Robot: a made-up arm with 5 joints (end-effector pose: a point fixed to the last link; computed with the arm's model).
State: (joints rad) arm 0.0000 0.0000 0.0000 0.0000 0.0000
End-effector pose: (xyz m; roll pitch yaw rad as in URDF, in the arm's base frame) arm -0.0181 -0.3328 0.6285 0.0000 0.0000 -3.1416
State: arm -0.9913 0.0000 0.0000 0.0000 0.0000
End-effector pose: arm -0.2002 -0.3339 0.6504 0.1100 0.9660 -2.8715
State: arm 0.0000 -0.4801 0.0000 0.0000 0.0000
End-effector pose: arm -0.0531 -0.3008 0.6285 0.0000 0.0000 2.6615
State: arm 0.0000 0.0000 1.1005 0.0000 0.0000
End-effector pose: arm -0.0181 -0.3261 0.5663 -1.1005 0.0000 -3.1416
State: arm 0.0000 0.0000 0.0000 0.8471 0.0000
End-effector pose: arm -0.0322 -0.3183 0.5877 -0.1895 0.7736 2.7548
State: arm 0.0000 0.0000 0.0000 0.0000 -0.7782
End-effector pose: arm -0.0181 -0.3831 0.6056 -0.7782 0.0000 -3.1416
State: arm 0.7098 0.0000 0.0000 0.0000 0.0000
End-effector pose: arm 0.0580 -0.3523 0.5199 0.0858 -0.6908 2.9649
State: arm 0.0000 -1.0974 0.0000 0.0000 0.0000
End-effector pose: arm -0.0700 -0.2426 0.6285 0.0000 0.0000 2.0442
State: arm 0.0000 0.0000 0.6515 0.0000 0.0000
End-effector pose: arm -0.0181 -0.3373 0.5905 -0.6515 0.0000 -3.1416
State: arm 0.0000 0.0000 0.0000 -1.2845 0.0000
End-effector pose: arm 0.0471 -0.3351 0.6409 -0.4986 -1.1381 -2.3123
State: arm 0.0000 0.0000 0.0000 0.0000 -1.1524
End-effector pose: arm -0.0181 -0.3977 0.5828 -1.1524 0.0000 -3.1416
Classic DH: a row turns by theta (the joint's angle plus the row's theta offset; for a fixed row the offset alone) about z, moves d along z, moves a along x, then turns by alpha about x. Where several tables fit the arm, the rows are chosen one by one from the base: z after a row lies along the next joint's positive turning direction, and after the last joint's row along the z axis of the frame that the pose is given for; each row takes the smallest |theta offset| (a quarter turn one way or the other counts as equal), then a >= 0, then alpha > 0; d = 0 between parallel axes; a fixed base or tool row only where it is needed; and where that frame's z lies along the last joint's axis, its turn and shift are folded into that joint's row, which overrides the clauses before.
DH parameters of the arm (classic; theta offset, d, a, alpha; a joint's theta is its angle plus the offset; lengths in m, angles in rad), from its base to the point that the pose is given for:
base (fixed): 0.0304 0.4014 -0.1399 -1.7692
joint 1: 0 -0.2509 0.1622 1.7692
joint 2: 1.5404 0.152 -0.0336 1.5708
joint 3: -1.2174 -0.0083 -0.0054 1.5372
joint 4: 0 0.0645 0.0319 1.6044
joint 5: -1.2174 0.0417 -0.0027 1.5708
tool (fixed): 1.5708 0.0728 0 0

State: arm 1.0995 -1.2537 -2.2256 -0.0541 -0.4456
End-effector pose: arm 0.1415 -0.2435 0.3852 2.8528 -0.0933 1.5500
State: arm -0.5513 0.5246 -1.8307 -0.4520 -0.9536
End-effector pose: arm -0.1537 -0.2559 0.7448 0.9594 0.4999 -2.9420
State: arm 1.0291 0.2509 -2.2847 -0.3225 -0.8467
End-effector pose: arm 0.1271 -0.2459 0.4716 1.6851 -0.8689 2.7618
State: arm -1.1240 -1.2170 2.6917 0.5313 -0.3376
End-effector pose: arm -0.1847 -0.1673 0.6520 2.2811 0.0675 2.3706
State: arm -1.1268 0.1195 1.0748 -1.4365 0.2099
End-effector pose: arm -0.1530 -0.3147 0.6868 0.1624 -0.1436 -1.5356
